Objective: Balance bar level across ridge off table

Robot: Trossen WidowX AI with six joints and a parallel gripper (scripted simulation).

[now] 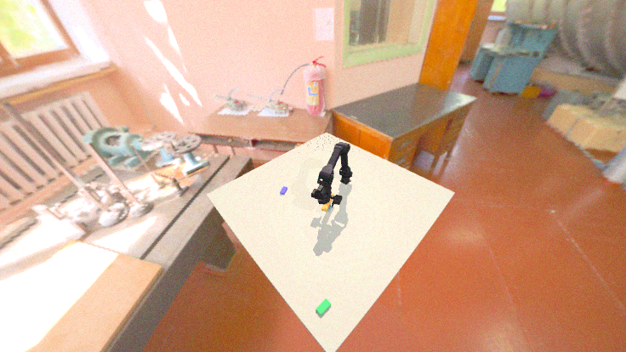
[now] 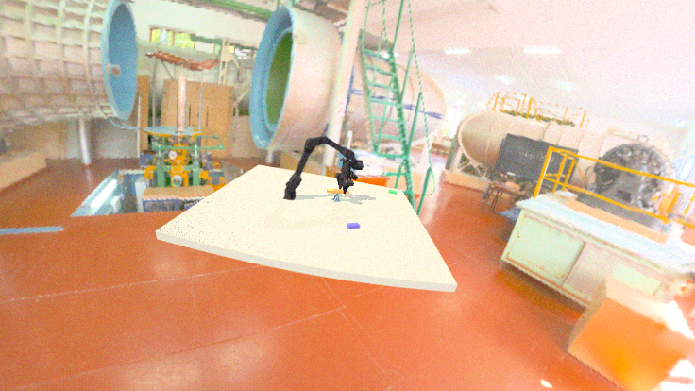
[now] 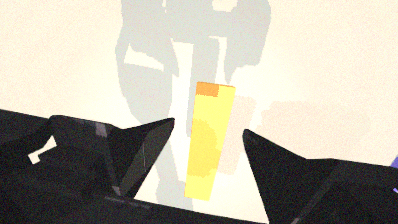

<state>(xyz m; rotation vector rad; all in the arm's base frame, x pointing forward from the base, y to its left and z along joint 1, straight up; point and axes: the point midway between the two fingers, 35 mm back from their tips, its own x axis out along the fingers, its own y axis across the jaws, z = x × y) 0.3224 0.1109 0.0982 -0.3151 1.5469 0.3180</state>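
My gripper tip is 30 mm past the bar and 10 mm to the left of it. Round my gripper tip: purple block (80 mm ahead, 360 mm to the right, 60 mm below); then green block (420 mm ahead, 390 mm to the left, 60 mm below).
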